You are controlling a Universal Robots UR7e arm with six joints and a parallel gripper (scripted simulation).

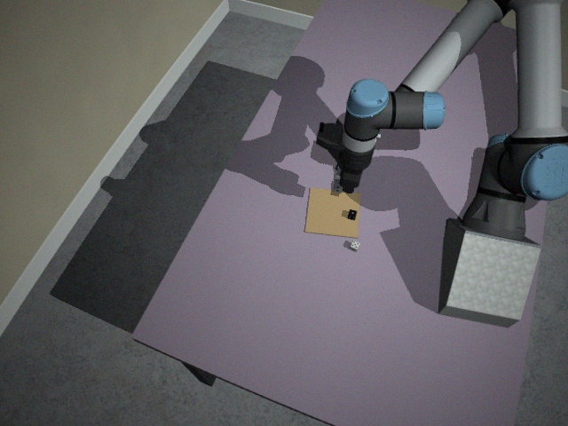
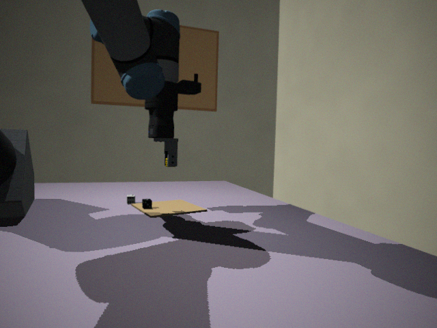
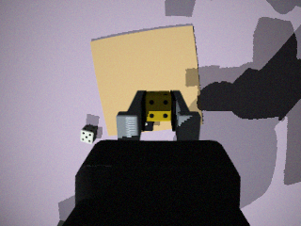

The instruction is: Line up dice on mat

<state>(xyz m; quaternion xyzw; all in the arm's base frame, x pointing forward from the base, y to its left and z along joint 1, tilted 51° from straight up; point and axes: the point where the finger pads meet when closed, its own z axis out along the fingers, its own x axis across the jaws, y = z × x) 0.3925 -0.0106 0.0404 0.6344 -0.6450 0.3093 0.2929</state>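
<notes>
The tan mat lies 120 mm below my hand and 20 mm to the left of it. Round my hand: white die: 110 mm to the left, 110 mm below, 70 mm behind; then yellow die: 10 mm below; then black die: 110 mm below, 50 mm behind, 20 mm to the left.
</notes>
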